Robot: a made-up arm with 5 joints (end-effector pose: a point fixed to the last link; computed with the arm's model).
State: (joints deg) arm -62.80 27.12 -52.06 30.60 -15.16
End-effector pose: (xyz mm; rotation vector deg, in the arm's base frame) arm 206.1 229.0 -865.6 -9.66 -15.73 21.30
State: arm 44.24 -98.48 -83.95 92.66 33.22
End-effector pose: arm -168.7 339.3 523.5 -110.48 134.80 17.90
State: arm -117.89 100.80 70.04 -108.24 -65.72
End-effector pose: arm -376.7 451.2 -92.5 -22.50 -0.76 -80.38
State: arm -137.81 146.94 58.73 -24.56 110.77
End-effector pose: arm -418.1 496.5 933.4 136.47 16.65 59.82
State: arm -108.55 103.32 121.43 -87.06 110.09
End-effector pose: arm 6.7 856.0 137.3 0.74 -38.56 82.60
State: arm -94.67 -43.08 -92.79 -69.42 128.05
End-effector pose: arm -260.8 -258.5 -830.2 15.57 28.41 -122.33
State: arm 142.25 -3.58 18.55 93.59 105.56
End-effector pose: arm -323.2 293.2 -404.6 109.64 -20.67 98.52
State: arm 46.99 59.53 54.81 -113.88 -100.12
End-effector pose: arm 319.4 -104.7 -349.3 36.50 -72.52 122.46
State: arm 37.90 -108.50 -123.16 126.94 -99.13
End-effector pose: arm 46.8 475.2 368.7 -52.67 -105.19 22.44
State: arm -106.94 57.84 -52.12 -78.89 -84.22
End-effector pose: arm -592.5 649.1 -28.2 -135.51 77.55 -83.64
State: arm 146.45 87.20 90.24 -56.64 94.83
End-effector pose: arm -891.2 -464.7 -108.6 -39.13 -13.29 -146.52
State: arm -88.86 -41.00 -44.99 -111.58 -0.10
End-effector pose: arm -385.6 -69.8 -542.5 67.20 45.75 10.48
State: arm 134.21 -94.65 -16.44 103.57 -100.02
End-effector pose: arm 89.4 580.9 271.6 103.75 40.35 55.00
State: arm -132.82 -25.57 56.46 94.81 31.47
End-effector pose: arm 26.2 351.2 -528.0 22.29 -101.13 138.04
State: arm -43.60 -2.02 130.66 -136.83 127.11
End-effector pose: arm 224.1 -173.7 -306.1 -122.33 69.42 22.86
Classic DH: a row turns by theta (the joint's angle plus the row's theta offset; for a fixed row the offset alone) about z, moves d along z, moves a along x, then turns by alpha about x. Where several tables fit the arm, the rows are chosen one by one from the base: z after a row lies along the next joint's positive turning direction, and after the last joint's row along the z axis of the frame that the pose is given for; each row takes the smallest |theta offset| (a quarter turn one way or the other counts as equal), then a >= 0, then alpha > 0; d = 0 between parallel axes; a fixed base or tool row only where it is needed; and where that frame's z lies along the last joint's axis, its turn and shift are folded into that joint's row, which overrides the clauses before.
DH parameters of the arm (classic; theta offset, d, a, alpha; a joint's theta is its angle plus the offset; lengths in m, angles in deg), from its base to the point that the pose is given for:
base (fixed): 0 0 0 180
joint 1: 0 -0.069 0.051 -90
joint 2: 0 -0.079 0.091 -90
joint 3: -90 -0.617 0.058 90
joint 4: 0 0.142 0.055 90
joint 5: -65.56 0 0.0846 180
tool (fixed): 24.44 -0.421 0 0

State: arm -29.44 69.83 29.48 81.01 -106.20
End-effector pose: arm 881.9 45.9 19.9 -122.43 -6.97 57.84
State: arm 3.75 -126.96 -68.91 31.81 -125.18
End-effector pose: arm -606.6 174.1 827.5 74.35 143.29 27.78
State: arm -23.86 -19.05 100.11 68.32 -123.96
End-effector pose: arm 282.9 127.8 -865.8 58.22 3.35 -105.86
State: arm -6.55 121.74 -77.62 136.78 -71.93
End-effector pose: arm 448.6 138.5 4.6 -12.64 12.64 -19.28
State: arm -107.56 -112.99 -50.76 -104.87 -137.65
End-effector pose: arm -262.9 -600.6 32.9 36.64 32.78 135.47
